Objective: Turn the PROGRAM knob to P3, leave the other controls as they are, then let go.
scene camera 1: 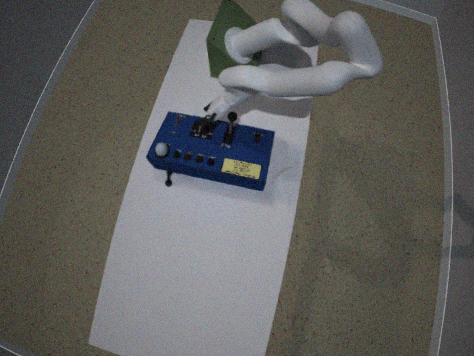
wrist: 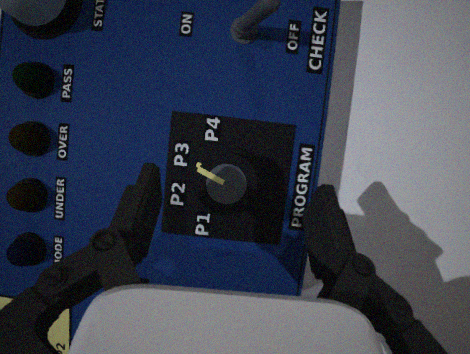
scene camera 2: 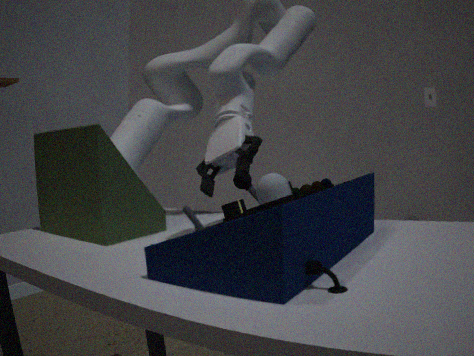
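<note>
The PROGRAM knob (scene camera 1: pixel 202 127) (scene camera 2: pixel 234 210) (wrist: pixel 226 184) is dark and round, on a black square plate of the blue control box (scene camera 1: pixel 200 172) (scene camera 2: pixel 225 260) (wrist: pixel 125 115). In the wrist view its yellow pointer line (wrist: pixel 211 175) points up-left, closest to P3, between P2 and P4. My gripper (scene camera 1: pixel 209 114) (scene camera 2: pixel 225 187) (wrist: pixel 237 191) is wide open and empty. Its fingers hang above the box, one on each side of the knob in the wrist view, and clear of it in the second scene view.
The CHECK toggle (scene camera 2: pixel 192 218) (wrist: pixel 255 20) leans toward OFF. A pale ball-shaped control (scene camera 1: pixel 161 149) (scene camera 2: pixel 273 186) and small round buttons line the box's front. A black-balled lever (scene camera 1: pixel 232 117) stands beside the knob. A crank (scene camera 1: pixel 169 179) (scene camera 2: pixel 327 275) sticks out. A green block (scene camera 1: pixel 220 50) (scene camera 2: pixel 100 190) stands behind.
</note>
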